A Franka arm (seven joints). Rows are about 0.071 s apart.
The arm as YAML. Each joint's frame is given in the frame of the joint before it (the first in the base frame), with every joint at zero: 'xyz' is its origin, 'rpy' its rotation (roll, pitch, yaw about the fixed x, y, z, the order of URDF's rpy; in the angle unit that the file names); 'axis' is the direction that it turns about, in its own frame. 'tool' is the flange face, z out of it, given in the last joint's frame.
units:
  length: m
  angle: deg
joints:
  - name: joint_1
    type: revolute
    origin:
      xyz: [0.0, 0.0, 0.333]
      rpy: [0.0, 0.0, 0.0]
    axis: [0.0, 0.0, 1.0]
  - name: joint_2
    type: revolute
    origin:
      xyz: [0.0, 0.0, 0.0]
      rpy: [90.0, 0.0, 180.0]
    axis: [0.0, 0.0, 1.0]
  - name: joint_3
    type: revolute
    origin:
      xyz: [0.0, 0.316, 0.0]
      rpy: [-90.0, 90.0, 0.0]
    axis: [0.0, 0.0, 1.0]
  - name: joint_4
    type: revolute
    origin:
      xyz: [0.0, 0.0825, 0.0]
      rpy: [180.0, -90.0, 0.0]
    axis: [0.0, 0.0, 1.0]
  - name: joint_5
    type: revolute
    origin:
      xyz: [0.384, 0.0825, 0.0]
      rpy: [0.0, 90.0, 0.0]
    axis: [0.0, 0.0, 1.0]
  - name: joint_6
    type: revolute
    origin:
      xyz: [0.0, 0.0, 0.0]
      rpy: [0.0, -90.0, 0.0]
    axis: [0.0, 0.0, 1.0]
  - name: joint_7
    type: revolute
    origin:
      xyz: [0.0, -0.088, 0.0]
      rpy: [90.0, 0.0, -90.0]
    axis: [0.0, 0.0, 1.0]
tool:
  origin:
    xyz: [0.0, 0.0, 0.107]
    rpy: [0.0, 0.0, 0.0]
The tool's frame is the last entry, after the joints.
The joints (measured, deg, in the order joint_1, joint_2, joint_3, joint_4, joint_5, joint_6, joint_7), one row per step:
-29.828 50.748 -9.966 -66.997 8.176 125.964 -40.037
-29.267 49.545 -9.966 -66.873 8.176 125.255 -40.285
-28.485 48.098 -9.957 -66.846 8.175 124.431 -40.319
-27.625 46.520 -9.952 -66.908 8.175 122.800 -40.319
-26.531 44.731 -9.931 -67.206 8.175 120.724 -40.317
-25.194 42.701 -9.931 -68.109 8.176 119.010 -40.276
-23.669 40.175 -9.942 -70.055 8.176 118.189 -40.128
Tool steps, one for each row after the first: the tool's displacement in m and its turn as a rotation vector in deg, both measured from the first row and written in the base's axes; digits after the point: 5 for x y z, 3 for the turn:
0.00492 0.00624 0.01599 -0.243 -0.574 0.818
0.01090 0.01537 0.03422 -0.439 -1.221 1.642
0.01568 0.02647 0.05195 -0.128 -1.289 2.500
0.02039 0.04121 0.06960 0.510 -1.005 3.580
0.02463 0.05886 0.08586 1.147 -0.711 4.786
0.02725 0.07859 0.10115 1.613 -0.710 5.947

